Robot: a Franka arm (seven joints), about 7 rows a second.
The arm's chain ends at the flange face. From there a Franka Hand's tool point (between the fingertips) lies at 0.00 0.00 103.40 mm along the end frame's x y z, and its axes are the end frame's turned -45 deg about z.
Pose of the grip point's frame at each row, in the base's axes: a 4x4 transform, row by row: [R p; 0 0 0 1], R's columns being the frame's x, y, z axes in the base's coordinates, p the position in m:
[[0.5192, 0.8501, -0.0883, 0.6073], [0.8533, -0.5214, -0.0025, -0.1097], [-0.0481, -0.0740, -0.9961, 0.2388], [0, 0, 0, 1]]
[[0.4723, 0.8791, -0.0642, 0.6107], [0.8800, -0.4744, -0.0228, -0.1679], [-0.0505, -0.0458, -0.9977, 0.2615], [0, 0, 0, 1]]
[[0.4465, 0.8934, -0.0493, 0.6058], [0.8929, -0.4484, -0.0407, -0.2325], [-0.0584, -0.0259, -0.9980, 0.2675], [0, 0, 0, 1]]
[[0.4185, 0.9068, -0.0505, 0.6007], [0.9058, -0.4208, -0.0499, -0.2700], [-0.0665, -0.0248, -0.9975, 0.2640], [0, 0, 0, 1]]
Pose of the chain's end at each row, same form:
[[0.9682, 0.2340, -0.0883, 0.6164], [0.2347, -0.9721, -0.0025, -0.1094], [-0.0863, -0.0183, -0.9961, 0.3418], [0, 0, 0, 1]]
[[0.9556, 0.2877, -0.0642, 0.6173], [0.2868, -0.9577, -0.0228, -0.1655], [-0.0681, 0.0033, -0.9977, 0.3647], [0, 0, 0, 1]]
[[0.9475, 0.3160, -0.0493, 0.6109], [0.3143, -0.9484, -0.0407, -0.2283], [-0.0596, 0.0230, -0.9980, 0.3707], [0, 0, 0, 1]]
[[0.9371, 0.3453, -0.0505, 0.6059], [0.3429, -0.9380, -0.0499, -0.2648], [-0.0646, 0.0295, -0.9975, 0.3671], [0, 0, 0, 1]]

